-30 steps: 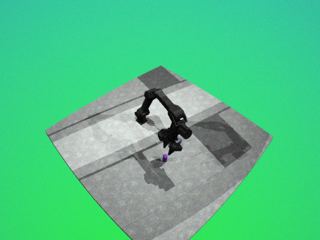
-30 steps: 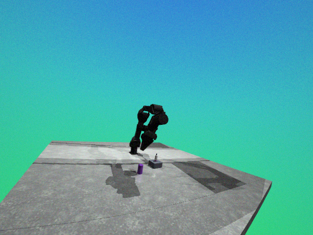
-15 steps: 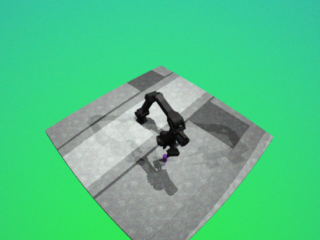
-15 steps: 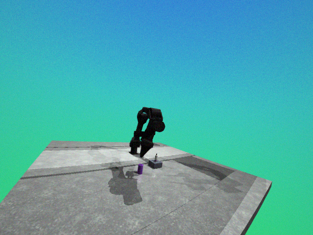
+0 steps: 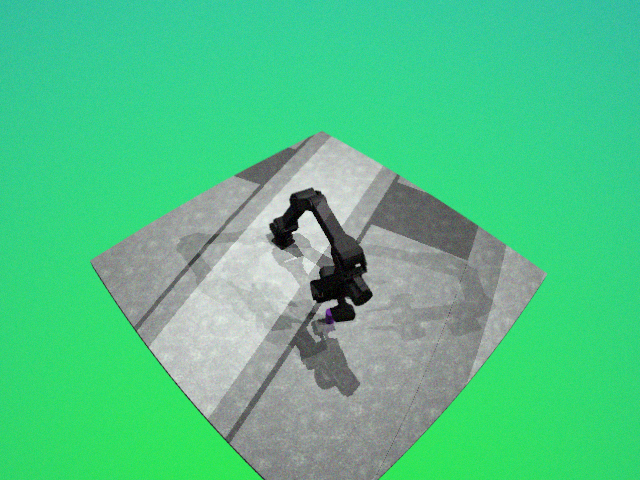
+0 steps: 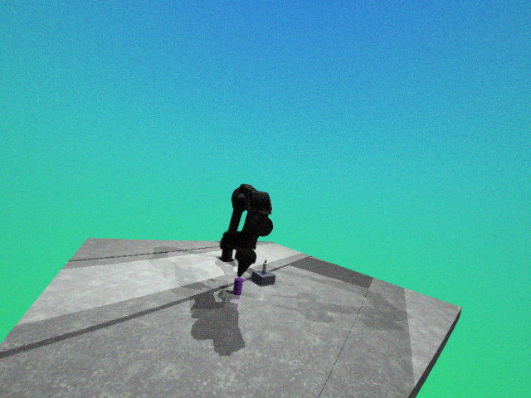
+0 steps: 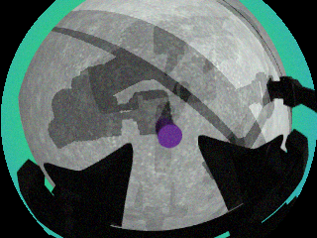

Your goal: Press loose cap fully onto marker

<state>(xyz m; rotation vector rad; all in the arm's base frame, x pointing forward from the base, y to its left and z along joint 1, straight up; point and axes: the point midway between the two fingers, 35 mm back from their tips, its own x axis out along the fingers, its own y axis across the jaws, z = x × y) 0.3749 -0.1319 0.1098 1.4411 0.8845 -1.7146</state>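
Now: the purple cap 5 cm below my gripper tip, 1 cm to the left of it and 1 cm behind it. Also, from my gripper tip: holder block (16 cm to the left, 7 cm behind, 6 cm below).
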